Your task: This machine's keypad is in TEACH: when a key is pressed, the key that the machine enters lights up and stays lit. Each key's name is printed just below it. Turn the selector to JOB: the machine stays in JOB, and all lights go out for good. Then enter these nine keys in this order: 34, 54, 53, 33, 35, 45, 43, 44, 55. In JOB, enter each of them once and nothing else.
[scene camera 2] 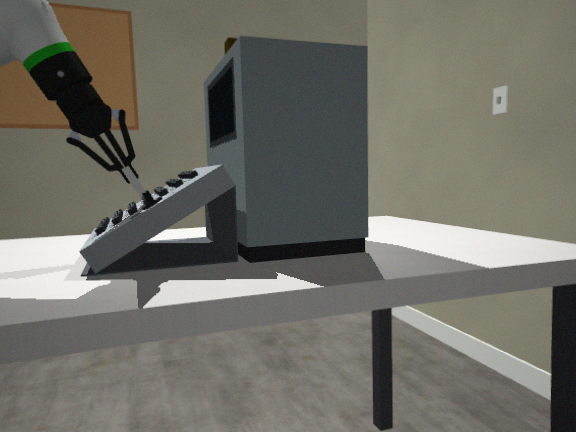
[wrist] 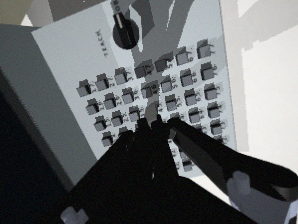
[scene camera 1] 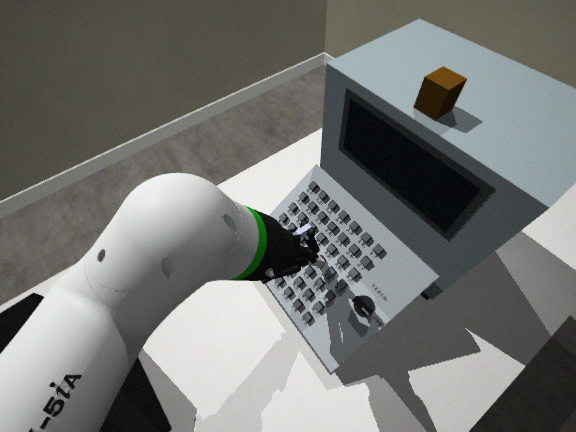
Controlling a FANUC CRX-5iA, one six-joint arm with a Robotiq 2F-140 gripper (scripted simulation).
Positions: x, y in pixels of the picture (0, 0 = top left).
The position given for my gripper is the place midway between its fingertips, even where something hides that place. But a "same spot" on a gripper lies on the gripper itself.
My gripper shows in scene camera 2, in the wrist view and in scene camera 1 point(318, 259). One and the same spot on a grey machine: point(wrist: 52, 154) is point(scene camera 2: 219, 143). One and the same spot on my gripper: point(scene camera 2: 129, 174) is point(wrist: 150, 115).
